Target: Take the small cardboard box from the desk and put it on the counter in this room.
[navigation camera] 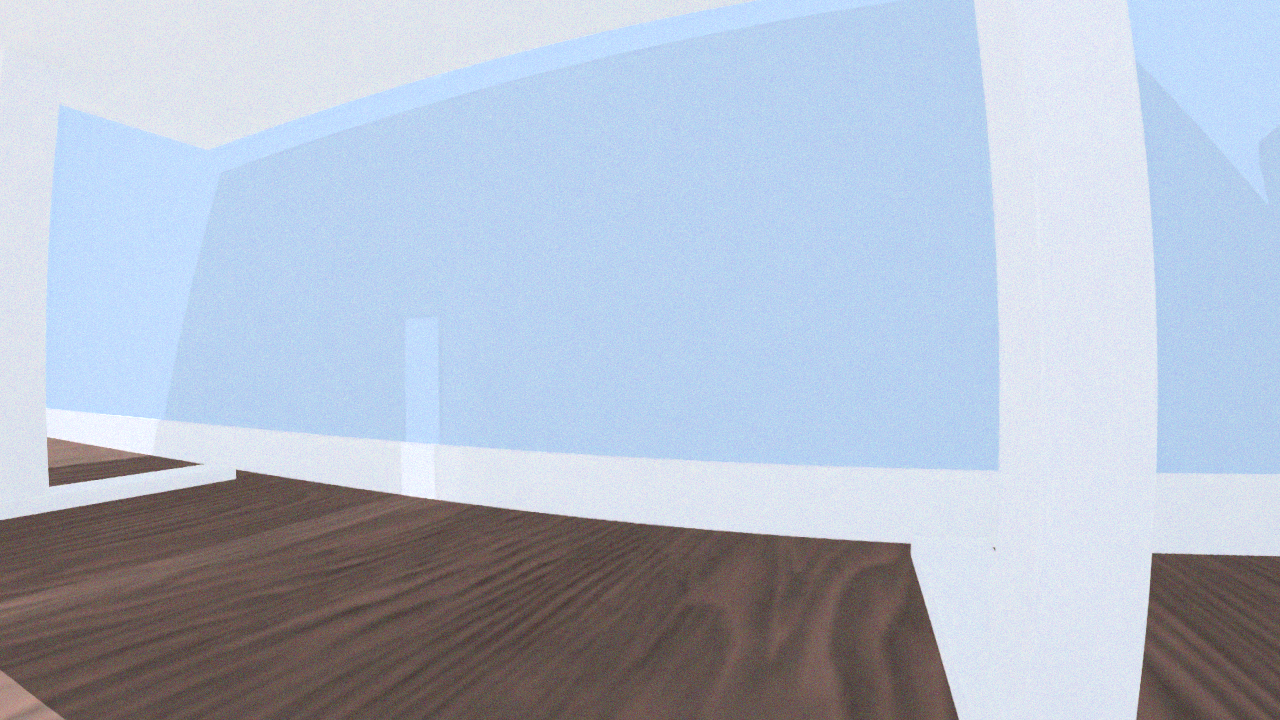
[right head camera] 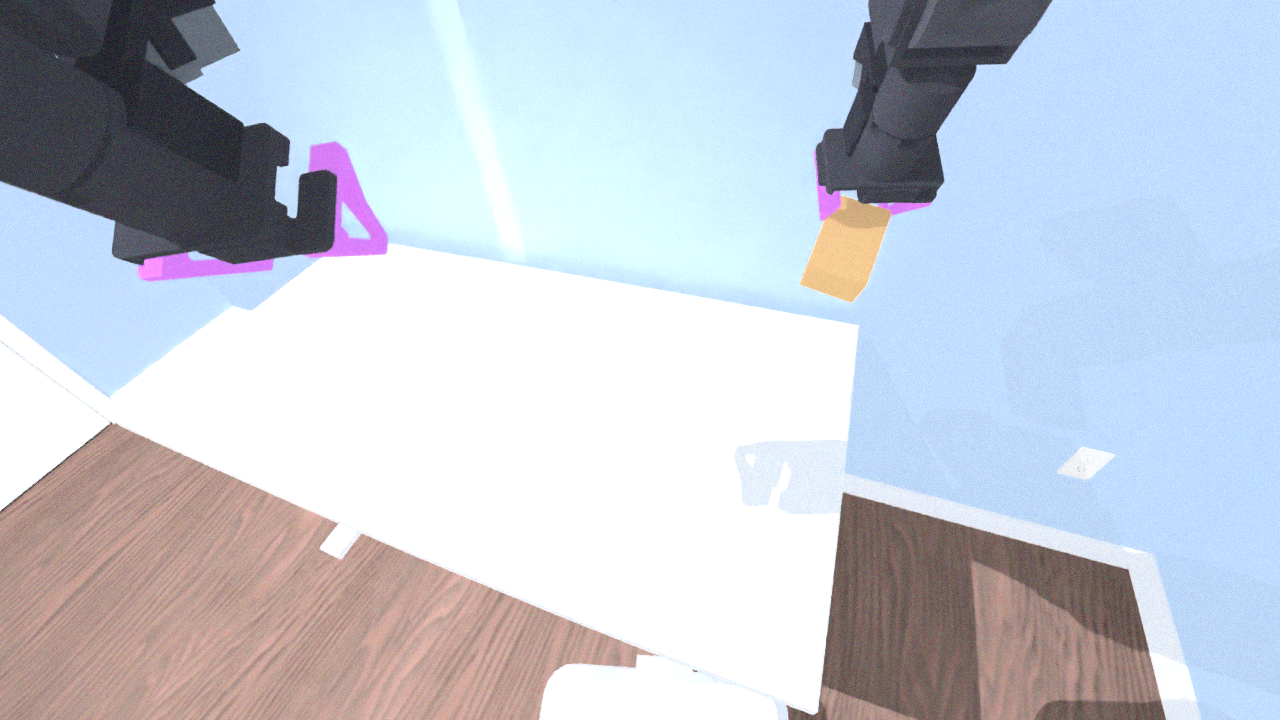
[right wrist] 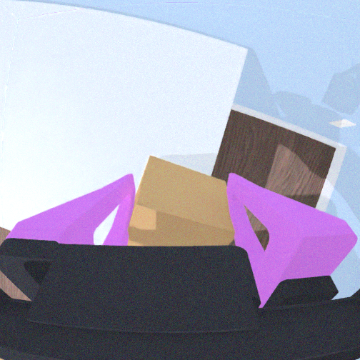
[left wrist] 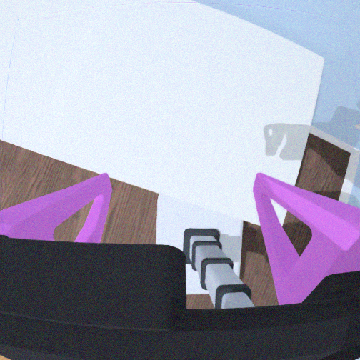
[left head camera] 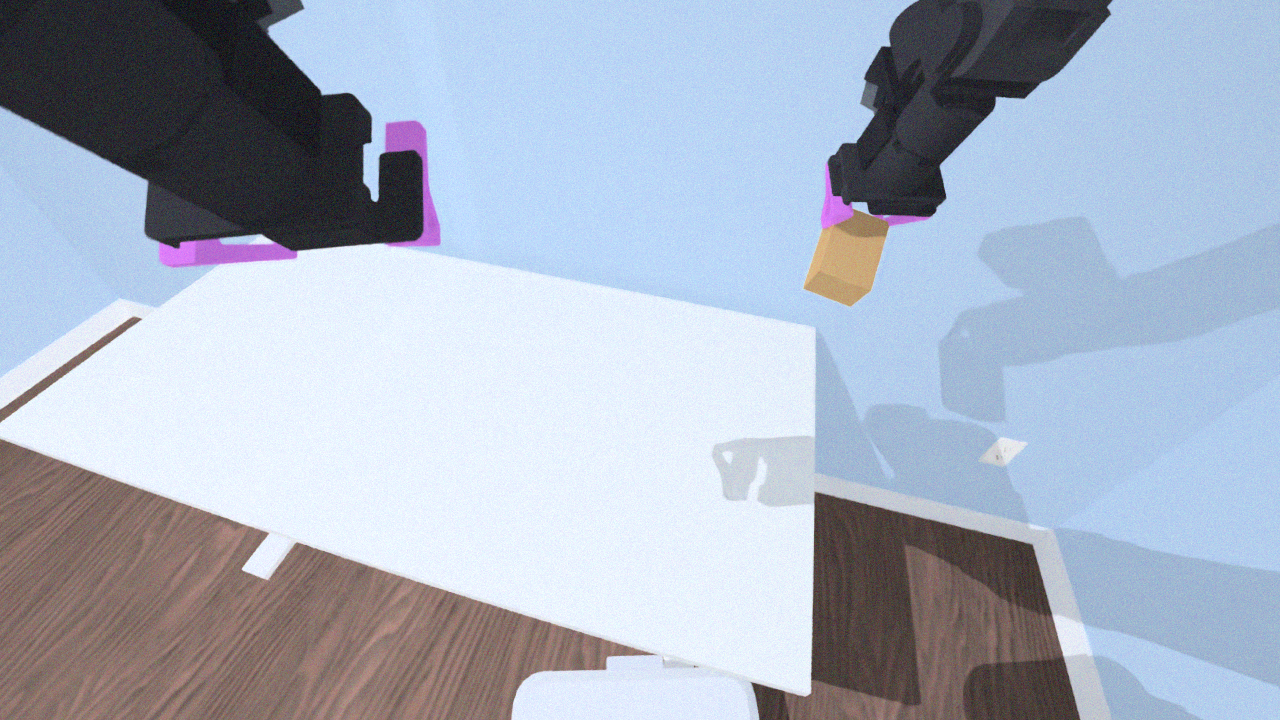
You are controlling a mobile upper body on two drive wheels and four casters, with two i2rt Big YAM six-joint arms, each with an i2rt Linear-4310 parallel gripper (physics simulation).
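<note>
My right gripper is shut on the small cardboard box, a tan block held in the air. In the head views the box appears beyond the right back corner of a white top; in the right wrist view it overlaps that top's right edge. Whether this top is the desk or the counter I cannot tell. My left gripper is open and empty, near the top's left back part in the head views.
A blue wall stands behind the white top. A white leg rises at the right in the navigation view, another at the left. A white rounded body stands at the front edge. Wood floor shows below.
</note>
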